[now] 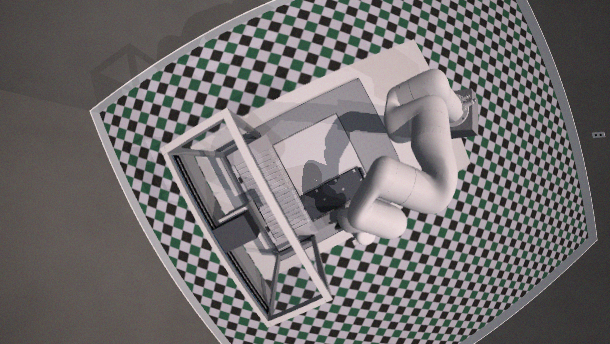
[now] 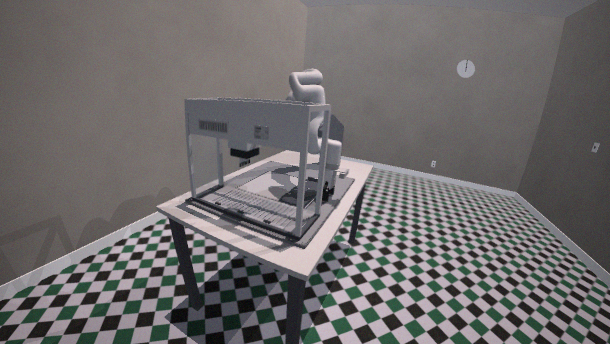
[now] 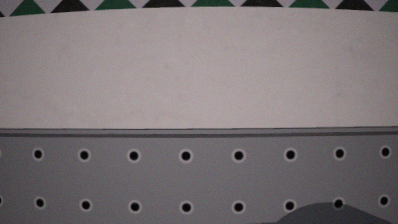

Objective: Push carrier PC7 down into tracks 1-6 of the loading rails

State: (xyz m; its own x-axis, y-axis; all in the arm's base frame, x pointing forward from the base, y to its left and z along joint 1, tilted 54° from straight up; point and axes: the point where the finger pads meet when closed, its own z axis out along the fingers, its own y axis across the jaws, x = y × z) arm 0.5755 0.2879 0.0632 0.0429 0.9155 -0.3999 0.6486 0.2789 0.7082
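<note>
The carrier PC7 is 130 mm to the right of my hand and 10 mm behind it.
</note>
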